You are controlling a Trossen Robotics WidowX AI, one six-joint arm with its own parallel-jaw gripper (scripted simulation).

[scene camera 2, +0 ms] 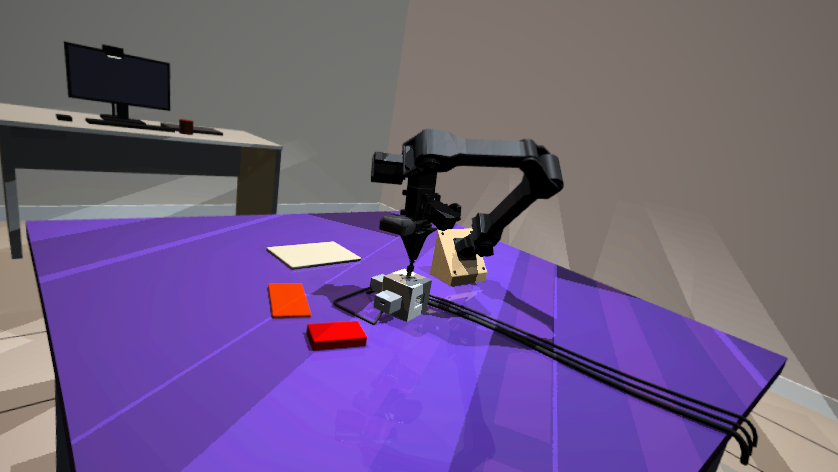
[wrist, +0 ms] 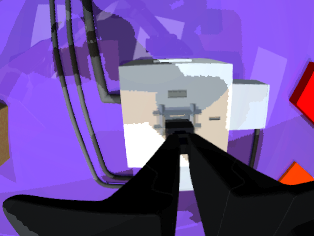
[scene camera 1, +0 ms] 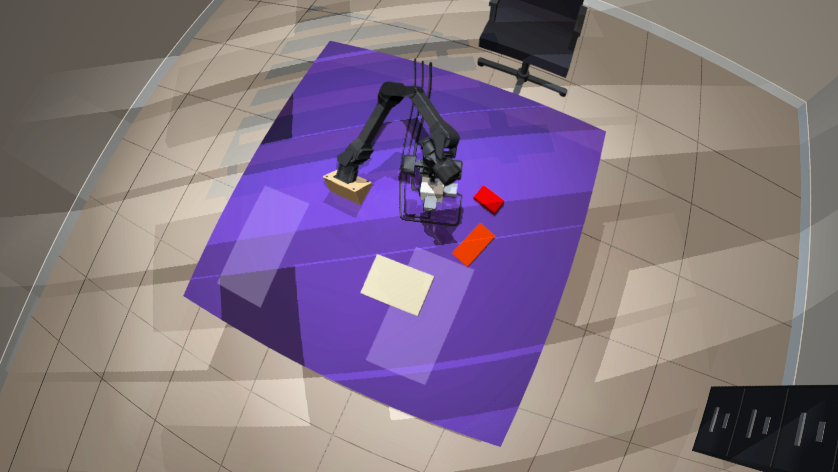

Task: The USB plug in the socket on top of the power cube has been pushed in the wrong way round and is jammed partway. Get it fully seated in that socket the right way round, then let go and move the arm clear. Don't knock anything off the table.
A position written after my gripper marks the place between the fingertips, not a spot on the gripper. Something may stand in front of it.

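Note:
My gripper (scene camera 2: 413,259) (wrist: 182,142), carrying a dark USB plug. Cream plate (scene camera 1: 405,288) (scene camera 2: 315,254), out of frame in the wrist view. Red block (scene camera 2: 332,335), visible.

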